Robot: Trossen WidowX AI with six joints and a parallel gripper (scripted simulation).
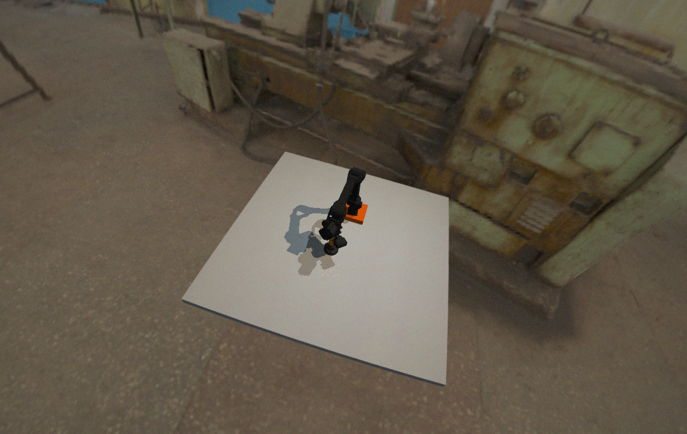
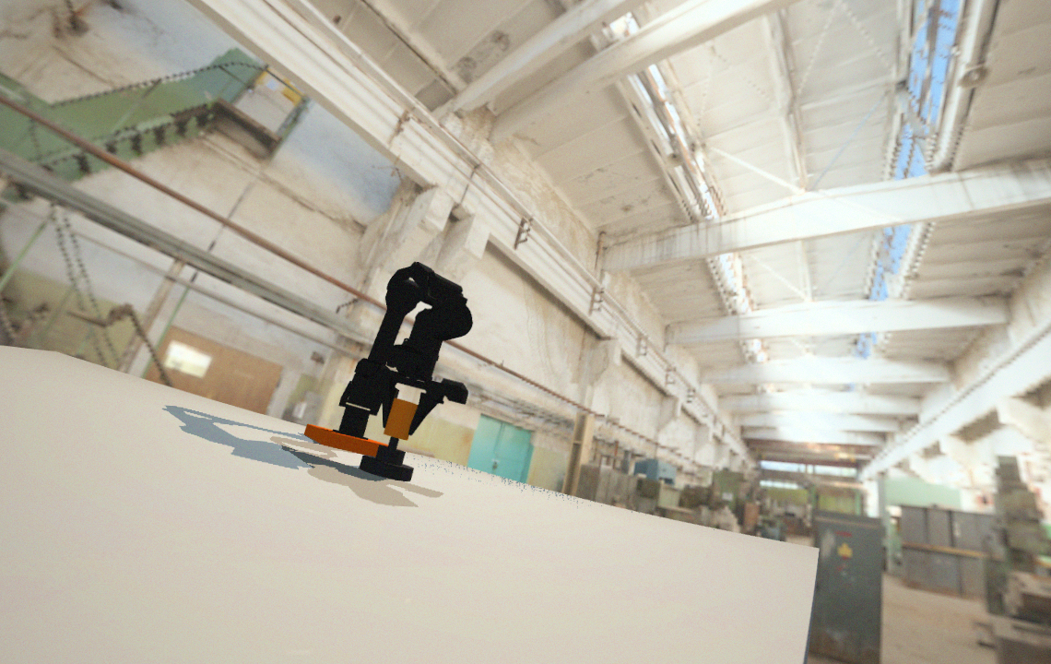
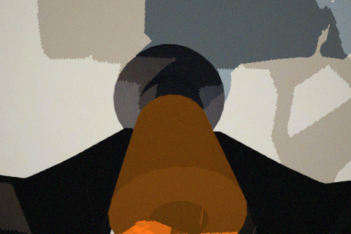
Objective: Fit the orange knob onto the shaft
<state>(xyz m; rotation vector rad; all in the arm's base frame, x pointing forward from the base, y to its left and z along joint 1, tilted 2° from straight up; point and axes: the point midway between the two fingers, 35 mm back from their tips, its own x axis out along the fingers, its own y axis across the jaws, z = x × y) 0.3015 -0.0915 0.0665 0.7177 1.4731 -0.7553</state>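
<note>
Right now the orange knob is 20 mm above my gripper tip. Also, from my gripper tip: dark round pedestal 40 mm below.
</note>
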